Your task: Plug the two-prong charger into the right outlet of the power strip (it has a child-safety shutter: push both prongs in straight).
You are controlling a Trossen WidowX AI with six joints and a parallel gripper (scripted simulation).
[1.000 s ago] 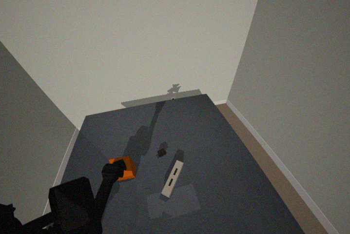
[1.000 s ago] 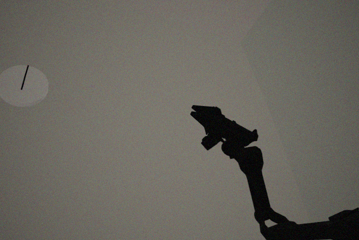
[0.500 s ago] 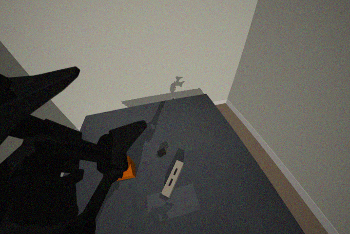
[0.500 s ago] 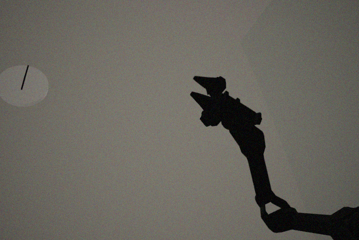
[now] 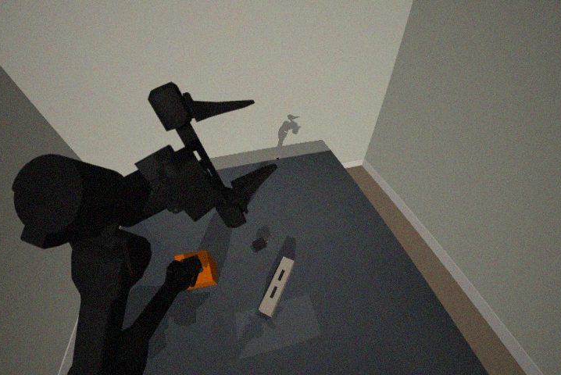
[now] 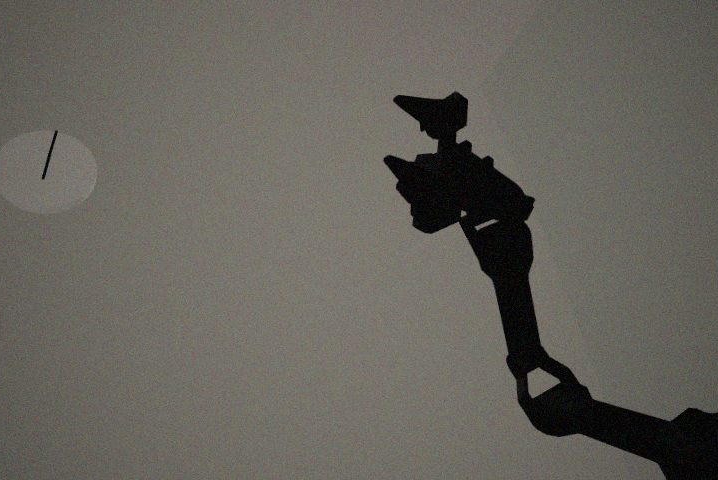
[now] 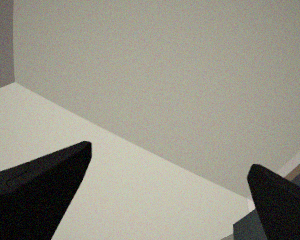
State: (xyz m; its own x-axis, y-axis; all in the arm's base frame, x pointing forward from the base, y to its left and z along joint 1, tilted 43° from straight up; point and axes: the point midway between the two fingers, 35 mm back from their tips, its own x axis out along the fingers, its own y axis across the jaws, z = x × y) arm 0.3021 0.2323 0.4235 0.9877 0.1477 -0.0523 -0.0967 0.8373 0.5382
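Now: gripper tip 58 cm above the dark two-prong charger, 16 cm to the right of it and 2 cm past it.
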